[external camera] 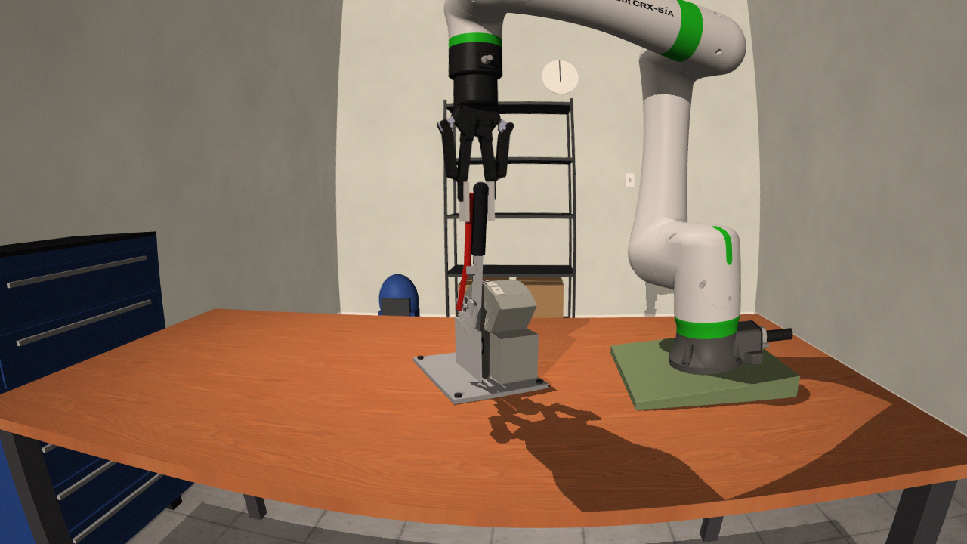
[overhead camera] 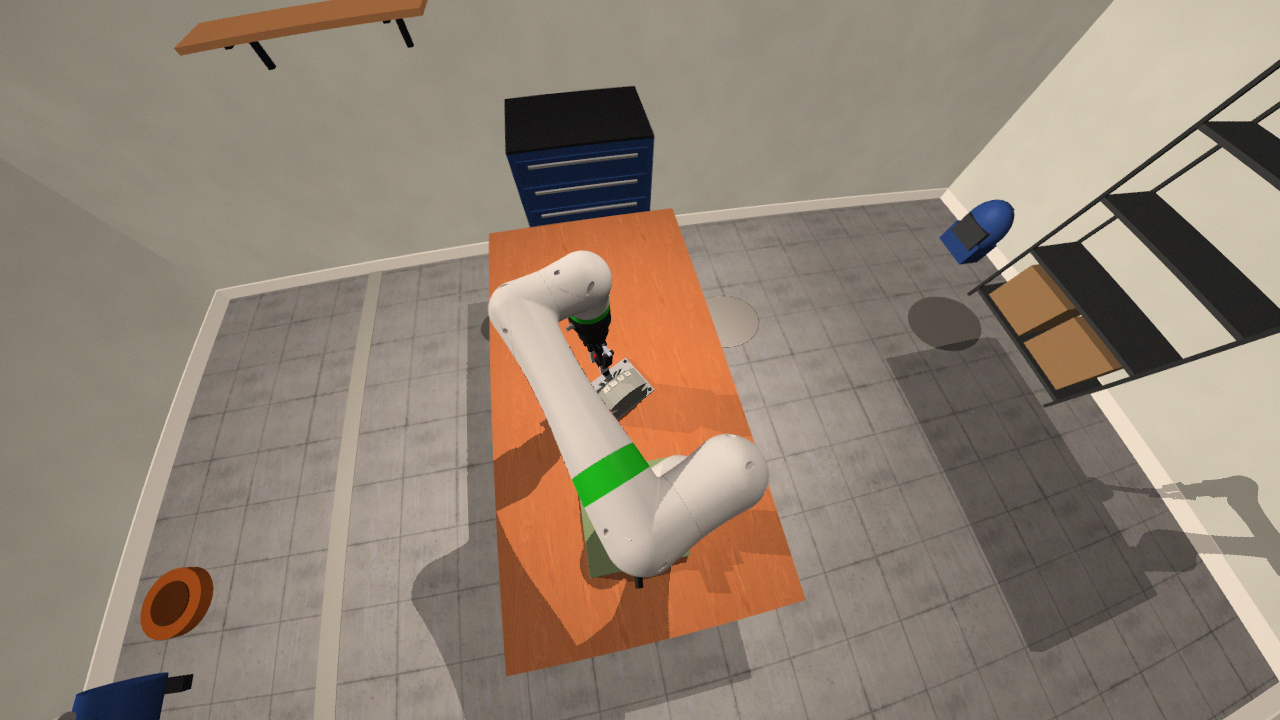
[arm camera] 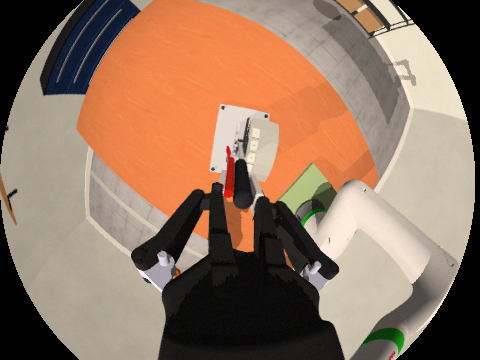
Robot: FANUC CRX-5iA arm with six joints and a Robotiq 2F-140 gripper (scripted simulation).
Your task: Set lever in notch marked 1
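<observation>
Right now my hand is 11 cm above the red bar and 2 cm short of it.
</observation>
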